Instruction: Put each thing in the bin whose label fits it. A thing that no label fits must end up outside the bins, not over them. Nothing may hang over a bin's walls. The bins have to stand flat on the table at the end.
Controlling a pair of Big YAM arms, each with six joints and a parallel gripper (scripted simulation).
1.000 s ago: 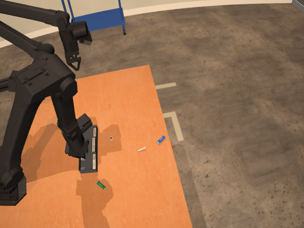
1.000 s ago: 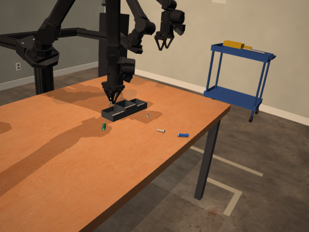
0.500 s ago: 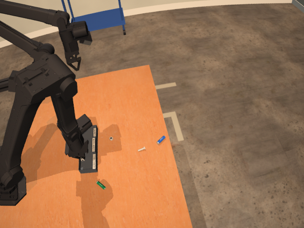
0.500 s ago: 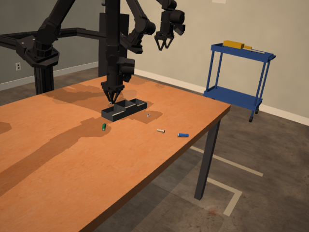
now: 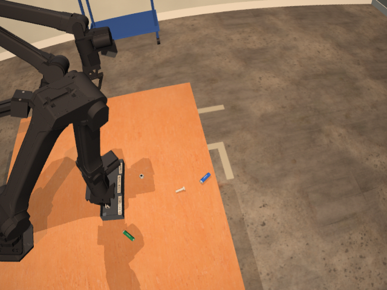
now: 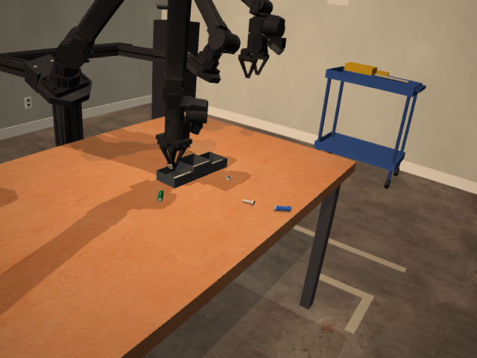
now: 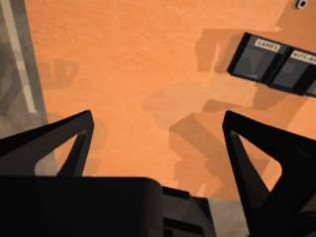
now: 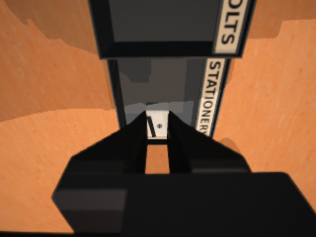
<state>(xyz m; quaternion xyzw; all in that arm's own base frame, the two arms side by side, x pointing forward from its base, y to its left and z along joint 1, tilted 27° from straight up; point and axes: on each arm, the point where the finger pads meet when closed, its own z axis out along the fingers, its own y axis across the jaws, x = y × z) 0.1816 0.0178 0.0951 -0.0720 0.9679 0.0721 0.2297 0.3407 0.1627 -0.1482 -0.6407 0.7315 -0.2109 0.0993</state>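
Right now the nut is 14 cm to the left of my right hand, 11 cm ahead of it and 5 cm below it. From my right hand the other things lie so: pencil sharpener right at my right hand; bolt 26 cm ahead, 7 cm to the left, 5 cm below; green battery 11 cm to the right, 7 cm ahead, 4 cm below.
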